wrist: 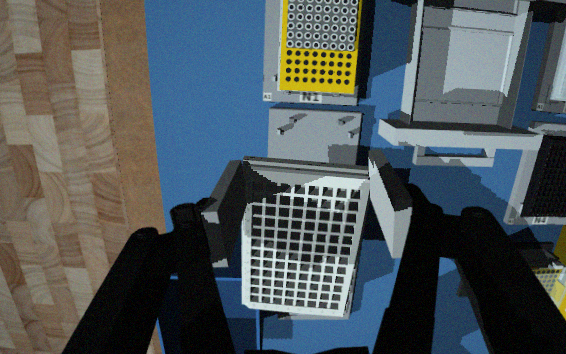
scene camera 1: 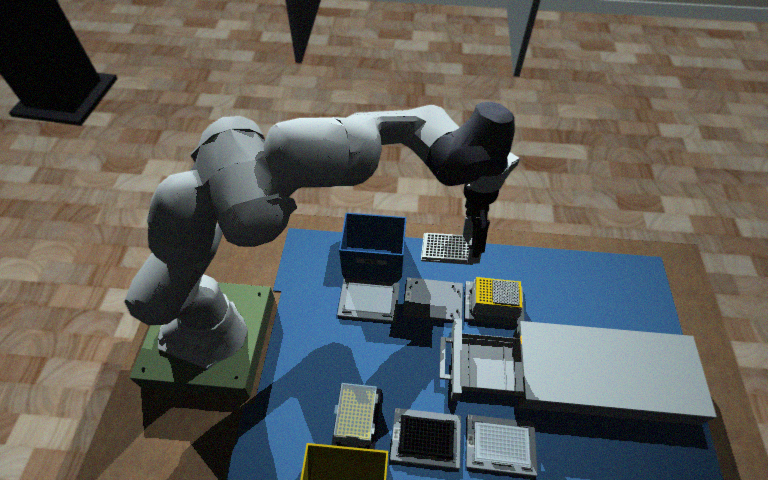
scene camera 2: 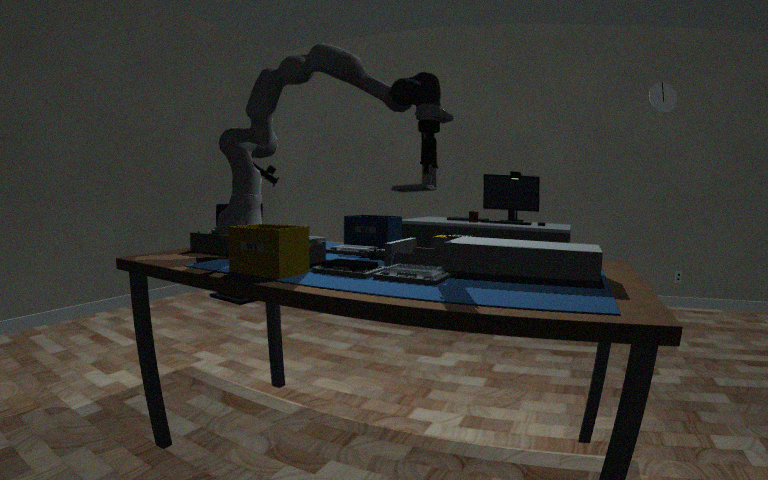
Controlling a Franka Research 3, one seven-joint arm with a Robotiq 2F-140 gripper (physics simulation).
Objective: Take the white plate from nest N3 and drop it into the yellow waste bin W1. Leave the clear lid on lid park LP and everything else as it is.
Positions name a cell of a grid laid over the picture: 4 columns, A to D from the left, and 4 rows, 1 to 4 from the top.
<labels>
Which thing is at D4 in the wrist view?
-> My gripper.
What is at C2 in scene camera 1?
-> My gripper.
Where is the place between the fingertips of my gripper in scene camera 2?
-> C2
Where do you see a clear lid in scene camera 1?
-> B3
</labels>
